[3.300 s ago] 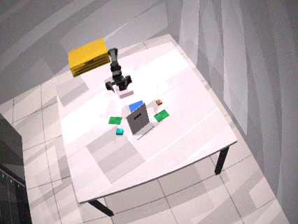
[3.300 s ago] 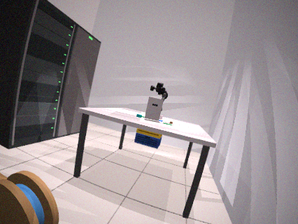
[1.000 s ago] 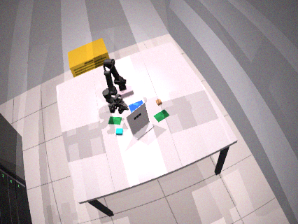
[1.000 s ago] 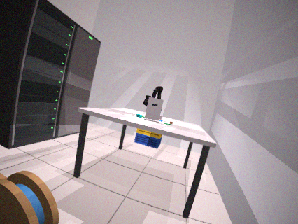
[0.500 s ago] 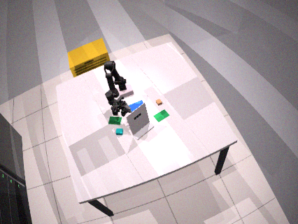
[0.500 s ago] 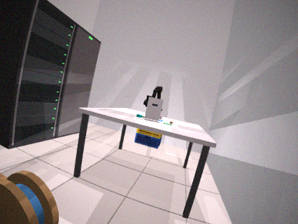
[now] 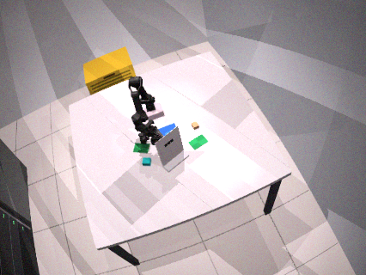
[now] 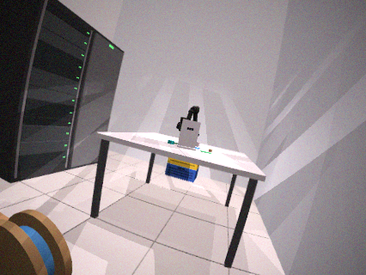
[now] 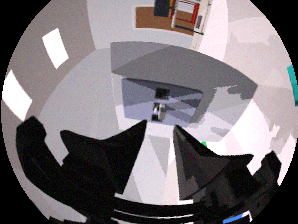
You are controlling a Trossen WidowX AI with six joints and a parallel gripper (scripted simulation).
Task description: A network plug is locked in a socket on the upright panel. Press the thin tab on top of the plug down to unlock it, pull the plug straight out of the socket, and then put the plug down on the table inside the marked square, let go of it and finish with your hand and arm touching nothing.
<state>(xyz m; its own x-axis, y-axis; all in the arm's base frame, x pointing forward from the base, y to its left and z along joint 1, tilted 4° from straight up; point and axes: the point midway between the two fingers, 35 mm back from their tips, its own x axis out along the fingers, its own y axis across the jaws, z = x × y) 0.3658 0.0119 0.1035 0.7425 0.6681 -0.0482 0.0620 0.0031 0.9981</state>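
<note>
The blue flat patch lies 170 mm behind my gripper tip, 40 mm to the left of it and 180 mm below it. From my gripper tip the other things lie so: upright grey panel (50 mm ahead, 20 mm to the left, 60 mm below); orange block (150 mm behind, 220 mm to the left, 160 mm below); teal block (20 mm ahead, 150 mm to the right, 160 mm below).
</note>
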